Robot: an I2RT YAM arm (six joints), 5 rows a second.
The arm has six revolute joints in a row. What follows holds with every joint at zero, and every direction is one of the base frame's. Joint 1 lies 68 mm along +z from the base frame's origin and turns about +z. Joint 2 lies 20 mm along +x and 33.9 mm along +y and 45.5 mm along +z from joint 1 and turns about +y. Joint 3 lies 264 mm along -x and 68.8 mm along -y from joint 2 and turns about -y. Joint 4 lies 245 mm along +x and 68.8 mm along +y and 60 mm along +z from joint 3 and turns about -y. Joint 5 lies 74 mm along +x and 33.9 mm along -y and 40.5 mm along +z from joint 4 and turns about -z. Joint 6 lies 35.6 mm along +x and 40.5 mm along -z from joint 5 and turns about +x. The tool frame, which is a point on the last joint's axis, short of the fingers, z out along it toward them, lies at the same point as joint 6; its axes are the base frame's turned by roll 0, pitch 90 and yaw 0 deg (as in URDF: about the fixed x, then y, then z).
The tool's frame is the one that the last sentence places.
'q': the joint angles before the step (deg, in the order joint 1, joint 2, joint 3, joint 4, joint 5, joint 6). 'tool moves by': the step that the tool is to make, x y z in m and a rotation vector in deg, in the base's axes. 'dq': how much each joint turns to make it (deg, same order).
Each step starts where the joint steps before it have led.
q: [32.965 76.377 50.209 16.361 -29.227 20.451]
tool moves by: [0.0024 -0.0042 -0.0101 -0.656 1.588 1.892]
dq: [-1.209 0.623 -1.151 -0.090 -3.102 -0.334]
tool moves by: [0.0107 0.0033 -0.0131 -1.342 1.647 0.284]
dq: [-0.583 3.368 0.551 0.409 -0.782 -0.560]
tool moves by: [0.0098 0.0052 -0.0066 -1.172 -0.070 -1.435]
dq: [0.047 2.878 1.284 0.647 1.695 -0.749]
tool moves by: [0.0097 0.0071 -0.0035 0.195 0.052 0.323]
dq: [0.157 3.004 1.791 1.358 -0.211 0.169]
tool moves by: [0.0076 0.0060 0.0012 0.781 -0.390 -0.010]
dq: [0.198 2.081 1.816 1.312 0.087 0.586]
